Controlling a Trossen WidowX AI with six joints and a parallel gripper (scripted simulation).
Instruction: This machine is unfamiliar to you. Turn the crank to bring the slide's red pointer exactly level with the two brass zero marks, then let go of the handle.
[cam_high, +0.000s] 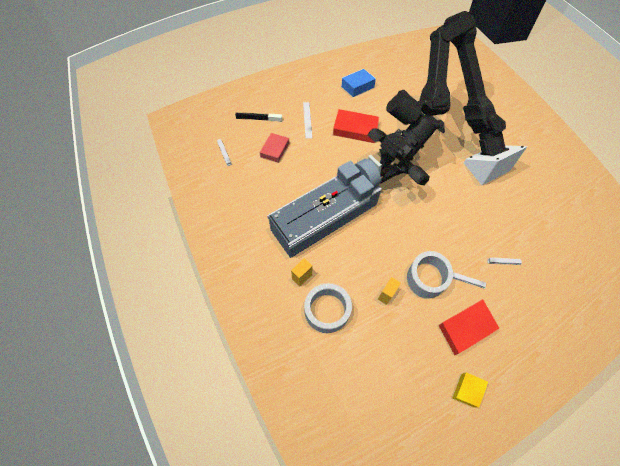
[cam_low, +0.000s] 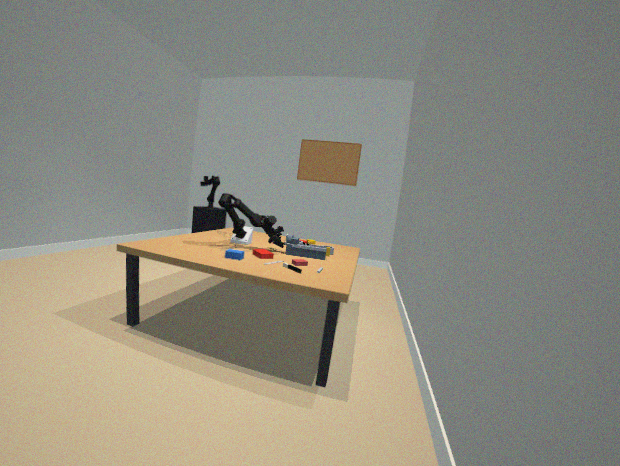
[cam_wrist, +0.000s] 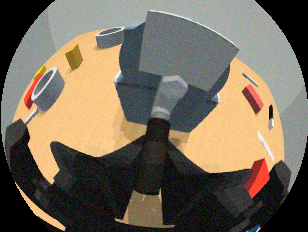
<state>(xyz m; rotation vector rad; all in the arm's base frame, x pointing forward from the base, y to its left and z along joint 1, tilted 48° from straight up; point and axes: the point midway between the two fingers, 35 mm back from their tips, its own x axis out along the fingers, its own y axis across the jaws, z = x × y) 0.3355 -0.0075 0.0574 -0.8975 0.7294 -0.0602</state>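
Right now the red pointer is 13 cm ahead of my gripper tip, 5 cm above it and 3 cm to the left of it. The rest, counted from my gripper tip: red block (21 cm to the right, 20 cm ahead, 2 cm below); blue block (37 cm to the right, 13 cm behind, 1 cm below); dark crank handle (3 cm above, 2 cm behind).
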